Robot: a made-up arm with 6 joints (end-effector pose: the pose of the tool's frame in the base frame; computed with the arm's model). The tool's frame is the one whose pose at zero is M. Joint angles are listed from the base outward.
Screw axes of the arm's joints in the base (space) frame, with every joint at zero. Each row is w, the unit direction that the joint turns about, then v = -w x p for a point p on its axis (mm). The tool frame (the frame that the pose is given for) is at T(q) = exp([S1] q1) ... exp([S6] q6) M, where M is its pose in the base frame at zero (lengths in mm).
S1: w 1 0 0 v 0 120 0
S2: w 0 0 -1 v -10 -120 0
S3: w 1 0 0 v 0 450 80
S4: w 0 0 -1 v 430 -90 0
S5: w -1 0 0 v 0 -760 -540
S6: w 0 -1 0 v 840 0 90
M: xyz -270 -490 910 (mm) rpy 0 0 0 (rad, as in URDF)
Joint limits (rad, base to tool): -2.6..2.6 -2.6..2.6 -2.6..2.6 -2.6..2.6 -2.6..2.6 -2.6..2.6
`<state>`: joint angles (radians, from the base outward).
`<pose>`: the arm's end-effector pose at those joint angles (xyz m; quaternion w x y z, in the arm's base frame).
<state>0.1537 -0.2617 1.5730 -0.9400 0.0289 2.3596</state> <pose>0.0806 -0.2462 0.0877 0.0447 -0.6156 0.6024 0.5062</pose>
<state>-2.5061 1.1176 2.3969 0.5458 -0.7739 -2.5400</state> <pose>-0.0314 -0.1757 0.4695 0.4876 -0.1518 0.7278 0.4578</pose>
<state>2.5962 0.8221 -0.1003 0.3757 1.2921 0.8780</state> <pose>-0.5650 -0.1749 -0.5060 0.8415 0.5096 0.1796 -0.0010</pose>
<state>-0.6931 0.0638 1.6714 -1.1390 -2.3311 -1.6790</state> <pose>0.2290 -0.2383 0.1995 0.2725 -0.2331 -0.1728 -0.9174</pose>
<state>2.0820 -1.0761 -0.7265 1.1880 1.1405 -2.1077</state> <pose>0.1383 -0.8114 -0.2596 0.3882 0.4203 0.8148 0.0932</pose>
